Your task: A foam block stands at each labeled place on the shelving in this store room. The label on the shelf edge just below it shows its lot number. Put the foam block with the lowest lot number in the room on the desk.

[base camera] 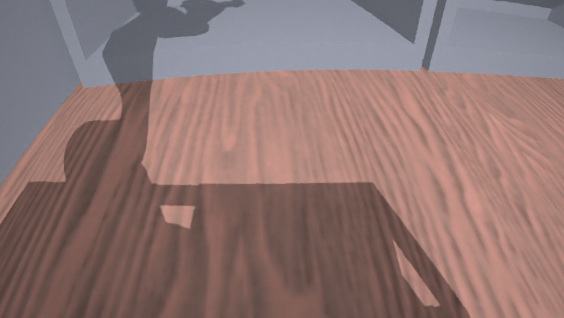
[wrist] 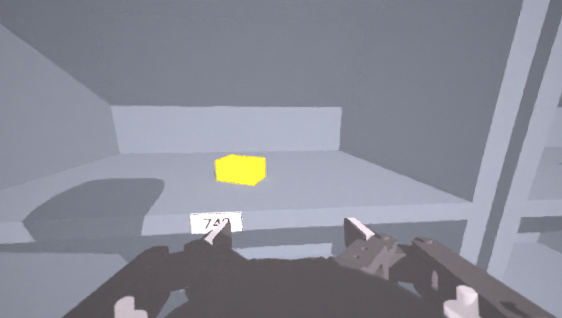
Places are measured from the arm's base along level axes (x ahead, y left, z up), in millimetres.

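Pixels of known places: gripper, fingertip midpoint: (wrist: 287,232).
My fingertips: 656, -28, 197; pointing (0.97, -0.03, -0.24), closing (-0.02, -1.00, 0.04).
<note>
Behind a point stands the place of what it marks, as x, y, z.
A yellow foam block (wrist: 240,170) @(921, 53, 166) stands on a grey shelf (wrist: 310,217) @(809, -74, 122) in the wrist view, left of centre and set back from the edge. The white label (wrist: 216,222) @(798, 70, 122) on the edge below it starts with 74; its last digit is partly covered by the left fingertip and cannot be read surely. My gripper (wrist: 287,232) @(656, -28, 197) is open and empty, in front of the shelf edge, with the block beyond the fingertips and to the left. The desk does not show in either view.
The grey shelving (base camera: 300,59) @(808, -55, -367) rises from the wood floor (base camera: 280,130) @(559, -4, -396) ahead of the base. A grey wall (base camera: 30,75) @(639, 548, -283) stands at the left. An upright post (wrist: 510,100) @(827, -369, 301) divides this bay from another at the right. The robot's shadow falls on the floor and shelving.
</note>
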